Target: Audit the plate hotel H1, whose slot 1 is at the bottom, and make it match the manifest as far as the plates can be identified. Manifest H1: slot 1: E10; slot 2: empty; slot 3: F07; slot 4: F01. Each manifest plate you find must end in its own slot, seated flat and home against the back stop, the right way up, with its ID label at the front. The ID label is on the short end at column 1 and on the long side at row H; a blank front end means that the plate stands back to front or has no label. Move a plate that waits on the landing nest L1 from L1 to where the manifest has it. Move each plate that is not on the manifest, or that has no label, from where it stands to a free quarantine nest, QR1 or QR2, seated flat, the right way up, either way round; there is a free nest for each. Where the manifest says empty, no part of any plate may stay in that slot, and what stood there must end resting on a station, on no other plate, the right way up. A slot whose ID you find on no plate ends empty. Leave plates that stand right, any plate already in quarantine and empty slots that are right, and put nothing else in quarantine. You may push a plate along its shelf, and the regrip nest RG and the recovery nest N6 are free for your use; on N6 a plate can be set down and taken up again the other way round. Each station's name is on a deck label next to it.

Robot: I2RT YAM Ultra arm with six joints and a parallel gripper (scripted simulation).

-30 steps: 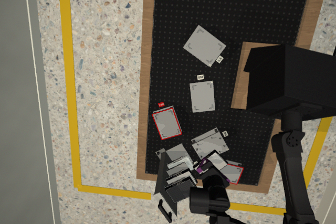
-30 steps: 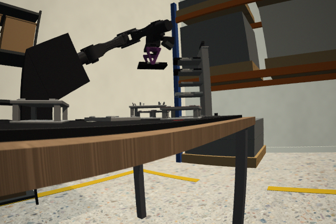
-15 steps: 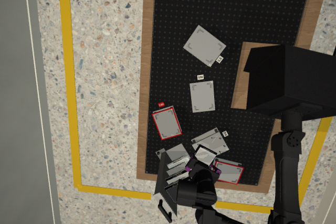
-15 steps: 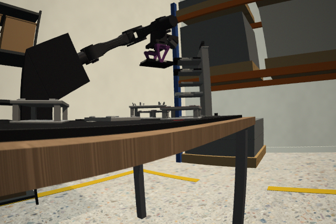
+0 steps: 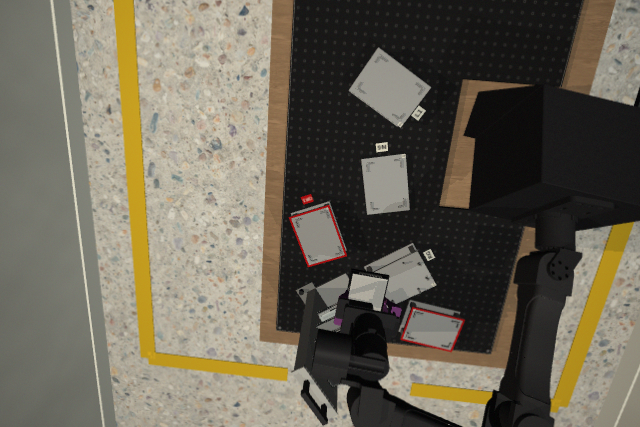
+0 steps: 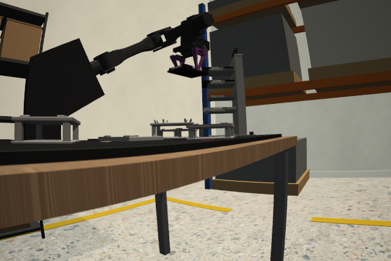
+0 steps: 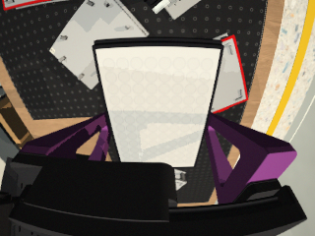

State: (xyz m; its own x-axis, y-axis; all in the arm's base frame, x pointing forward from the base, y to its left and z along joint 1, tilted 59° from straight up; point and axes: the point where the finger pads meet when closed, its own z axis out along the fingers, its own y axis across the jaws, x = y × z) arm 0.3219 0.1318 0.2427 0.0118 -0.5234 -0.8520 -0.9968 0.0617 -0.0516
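My gripper is now 13 cm short of the quarantine nest QR1, 4 cm to the left of it and 20 cm above it. Also, from my hand: regrip nest RG: 13 cm behind, 4 cm to the left, 18 cm below; plate hotel H1: 7 cm ahead, 21 cm to the left, 8 cm below; white well plate: 1 cm ahead, 16 cm to the left, 13 cm below.
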